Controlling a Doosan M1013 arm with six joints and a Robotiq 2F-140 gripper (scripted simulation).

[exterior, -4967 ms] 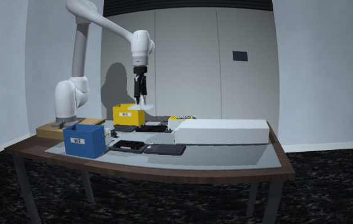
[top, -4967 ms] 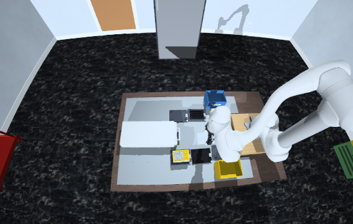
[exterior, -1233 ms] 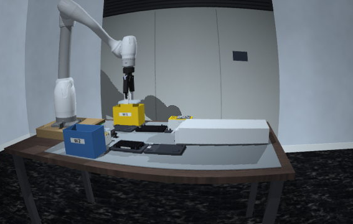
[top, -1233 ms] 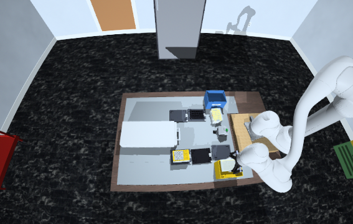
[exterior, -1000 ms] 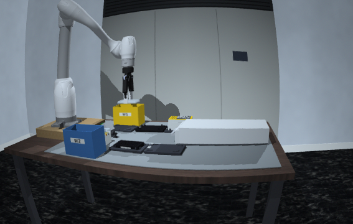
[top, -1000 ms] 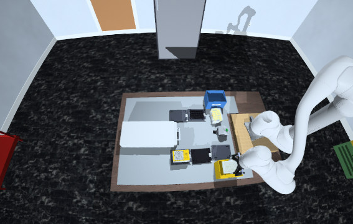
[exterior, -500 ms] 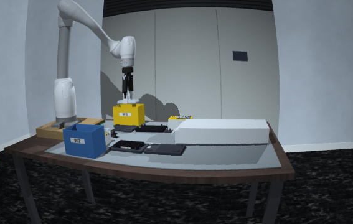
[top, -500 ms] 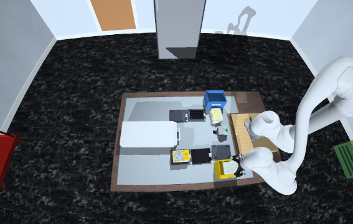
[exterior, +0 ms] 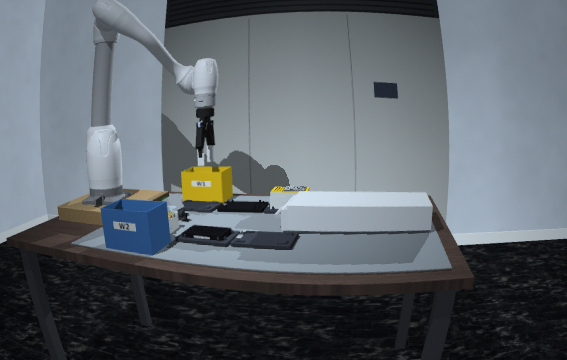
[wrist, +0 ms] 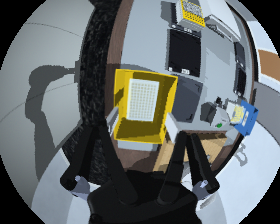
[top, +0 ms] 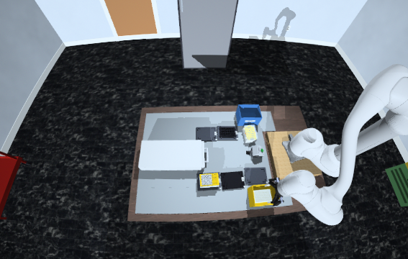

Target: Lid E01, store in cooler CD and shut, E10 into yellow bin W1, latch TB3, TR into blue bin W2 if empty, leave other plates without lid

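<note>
Right now the green key DONE is 310 mm to the right of my hand, 110 mm behind it and 100 mm below it. Also, from my hand: pale plate: 130 mm below; then yellow bin W1: 130 mm below; then grey nest: 160 mm below, 150 mm to the right, 20 mm behind.
</note>
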